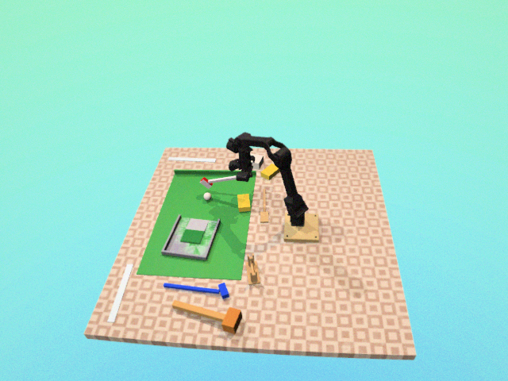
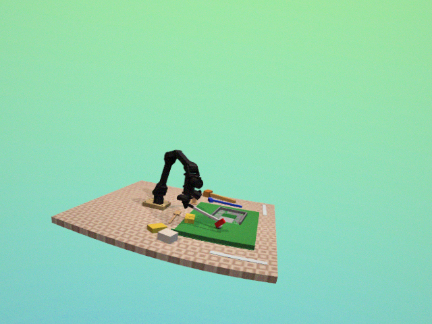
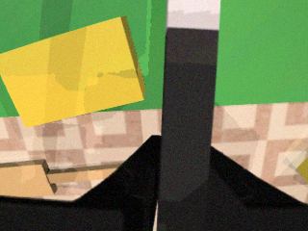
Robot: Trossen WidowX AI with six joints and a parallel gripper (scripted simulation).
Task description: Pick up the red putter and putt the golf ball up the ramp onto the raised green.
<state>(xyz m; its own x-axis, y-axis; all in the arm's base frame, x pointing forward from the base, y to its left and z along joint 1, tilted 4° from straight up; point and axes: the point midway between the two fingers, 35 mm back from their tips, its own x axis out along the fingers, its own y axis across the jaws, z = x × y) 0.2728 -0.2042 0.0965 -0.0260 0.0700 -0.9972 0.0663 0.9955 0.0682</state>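
Now: gripper tip 12 cm short of the red putter and 1 cm above it. The rest, counted from my gripper tip: blue mallet 61 cm to the left, 14 cm ahead, 9 cm below; then beige block 28 cm to the right, 8 cm below; then white golf ball 21 cm ahead, 8 cm below, 4 cm to the left.
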